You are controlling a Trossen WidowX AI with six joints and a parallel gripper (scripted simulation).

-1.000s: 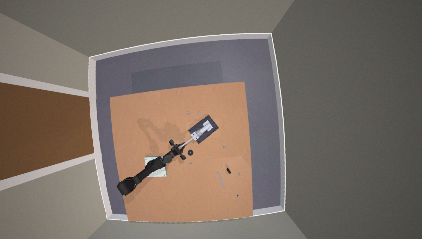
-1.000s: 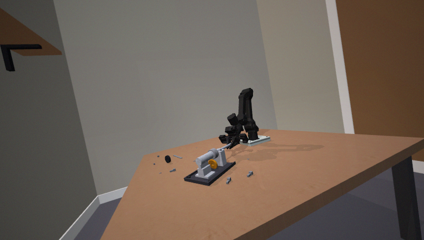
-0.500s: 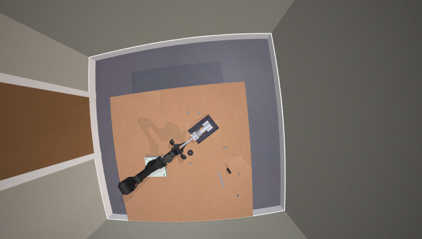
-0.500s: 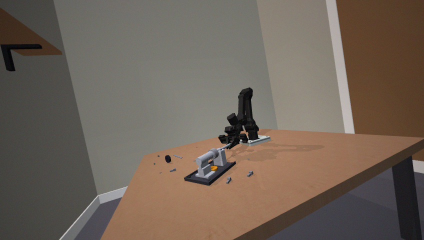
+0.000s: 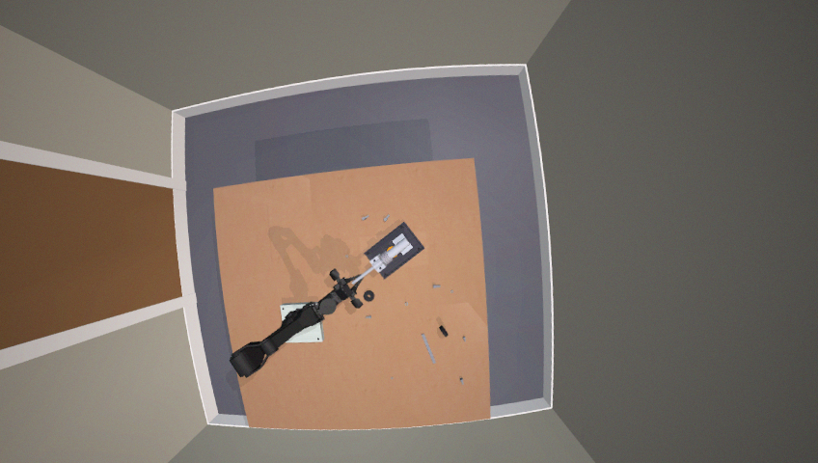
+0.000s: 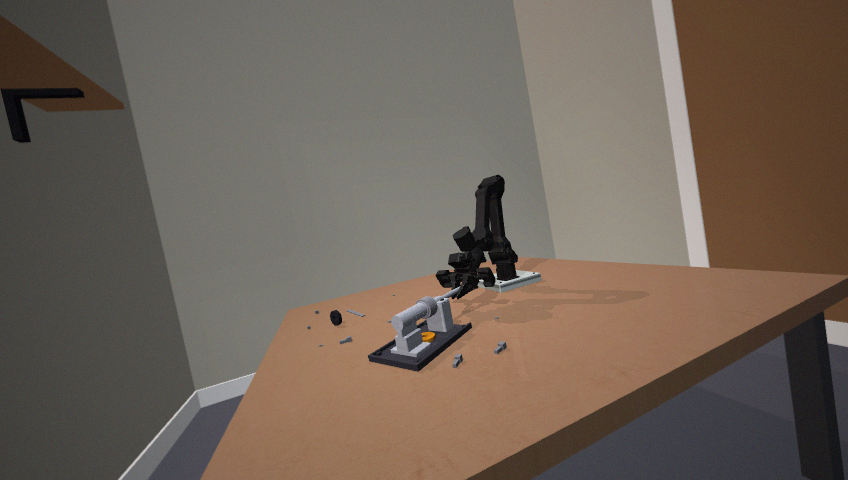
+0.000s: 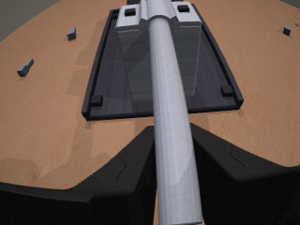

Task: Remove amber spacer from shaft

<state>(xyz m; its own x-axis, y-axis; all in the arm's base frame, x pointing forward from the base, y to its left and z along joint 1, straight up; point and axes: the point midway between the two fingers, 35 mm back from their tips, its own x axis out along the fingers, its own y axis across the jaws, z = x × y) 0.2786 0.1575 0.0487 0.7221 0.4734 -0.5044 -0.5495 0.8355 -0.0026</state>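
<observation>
The grey steel shaft lies 50 mm ahead of my gripper tip, 30 mm to the left of it and 20 mm above it. Round my gripper tip: black disc: 340 mm ahead, 290 mm to the right, 40 mm below; then amber spacer: 130 mm ahead, 90 mm to the left, 50 mm below; then thin grey strip: 390 mm to the right, 260 mm ahead, 60 mm below.
</observation>
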